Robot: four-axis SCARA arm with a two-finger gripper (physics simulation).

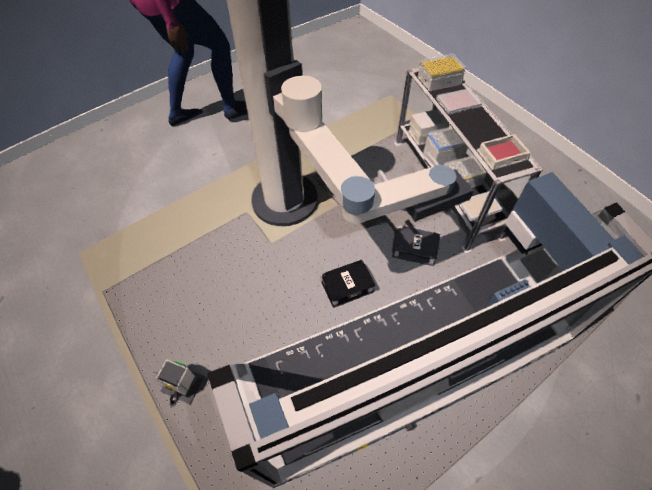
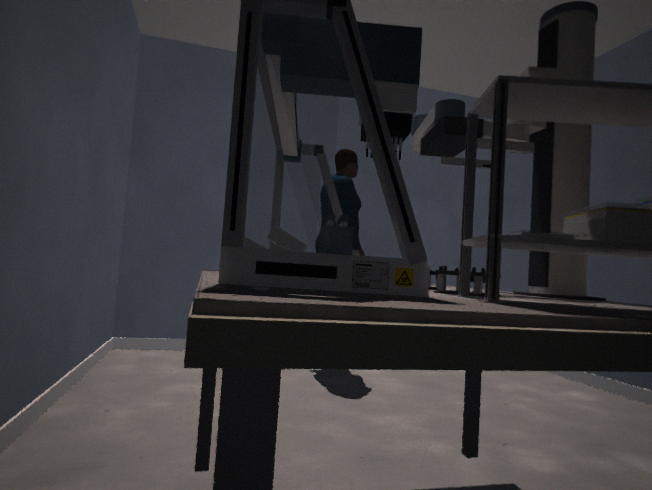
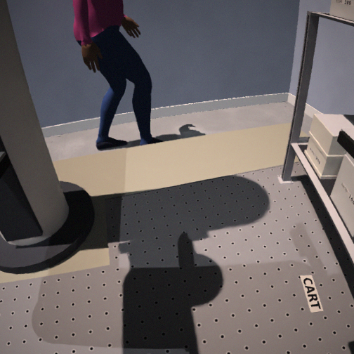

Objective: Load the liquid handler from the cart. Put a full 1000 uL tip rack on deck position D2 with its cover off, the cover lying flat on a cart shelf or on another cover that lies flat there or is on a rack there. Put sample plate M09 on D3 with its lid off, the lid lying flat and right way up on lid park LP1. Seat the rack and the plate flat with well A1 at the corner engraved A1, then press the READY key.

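My gripper [image 1: 440, 201] [image 2: 448, 139] is open, high beside the cart [image 1: 492, 208] [image 2: 495, 189]; its fingertips are mostly hidden. On the cart's top shelf stand a rack of yellow tips [image 1: 442, 66], a pale pink plate [image 1: 459, 100] and a tray with a red inset [image 1: 504, 150]. On the lower shelf stand a blue-edged clear-topped rack [image 1: 446, 141] and a pale flat item [image 1: 480, 206]. The deck [image 1: 347, 354] shows engraved corner marks; its labels are too small to read surely. A black stand [image 1: 405, 251], with a blurred label, is beside the cart. M09 and the READY key cannot be made out.
A black block marked RG [image 1: 347, 280] lies before the deck. The liquid handler's gantry beam [image 1: 453, 331] spans the deck. A small box [image 1: 176, 375] stands at the table's left. White boxes [image 1: 424, 126] [image 3: 330, 131] are on the lower shelf. A person [image 1: 200, 52] [image 3: 120, 65] stands behind the arm column.
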